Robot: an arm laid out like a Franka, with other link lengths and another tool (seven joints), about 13 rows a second.
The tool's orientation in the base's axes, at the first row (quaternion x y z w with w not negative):
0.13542 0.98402 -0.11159 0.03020
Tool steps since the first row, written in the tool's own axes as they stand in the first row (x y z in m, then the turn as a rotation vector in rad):
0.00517 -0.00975 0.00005 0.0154 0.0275 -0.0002
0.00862 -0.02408 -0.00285 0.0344 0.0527 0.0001
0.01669 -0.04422 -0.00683 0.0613 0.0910 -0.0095
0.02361 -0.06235 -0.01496 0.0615 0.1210 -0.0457
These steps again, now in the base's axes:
-0.00763 -0.00782 0.00155 -0.0073 0.0299 -0.0070
-0.01495 -0.01971 0.00709 -0.0187 0.0584 -0.0143
-0.02833 -0.03561 0.01450 -0.0344 0.1035 -0.0155
-0.04018 -0.04897 0.02563 -0.0274 0.1399 0.0134

